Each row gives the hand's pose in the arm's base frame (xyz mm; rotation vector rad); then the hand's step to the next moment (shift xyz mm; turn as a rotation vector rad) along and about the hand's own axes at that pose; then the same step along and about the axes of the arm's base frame.
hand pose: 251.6 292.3 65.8 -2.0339 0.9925 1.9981
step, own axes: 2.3 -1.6 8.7 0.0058 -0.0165 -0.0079
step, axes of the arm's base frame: -6.7 4.9 -3.7 0.0148 0.0067 -0.0102
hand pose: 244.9 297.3 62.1 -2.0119 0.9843 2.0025
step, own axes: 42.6 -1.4 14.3 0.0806 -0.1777 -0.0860
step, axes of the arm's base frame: -15.5 -6.1 -41.8 0.1585 0.0650 -0.1271
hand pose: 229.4 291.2 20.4 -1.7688 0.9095 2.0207
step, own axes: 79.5 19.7 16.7 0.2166 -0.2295 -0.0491
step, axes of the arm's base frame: -40.2 -18.2 -71.0 0.1351 0.1034 -0.2703
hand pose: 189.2 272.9 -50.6 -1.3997 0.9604 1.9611
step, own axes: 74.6 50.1 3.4 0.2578 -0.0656 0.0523
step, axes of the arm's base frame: -63.6 -25.6 -58.2 -0.0602 0.0872 -0.2495
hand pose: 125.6 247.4 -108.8 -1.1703 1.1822 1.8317
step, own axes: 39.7 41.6 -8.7 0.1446 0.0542 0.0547
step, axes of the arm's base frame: -48.3 -21.6 -24.1 -0.1206 0.0380 -0.1042
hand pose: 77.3 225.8 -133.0 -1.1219 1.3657 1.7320
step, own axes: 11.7 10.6 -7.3 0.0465 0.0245 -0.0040
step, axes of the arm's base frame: -12.6 -9.8 -6.9 -0.0401 -0.0104 -0.0326
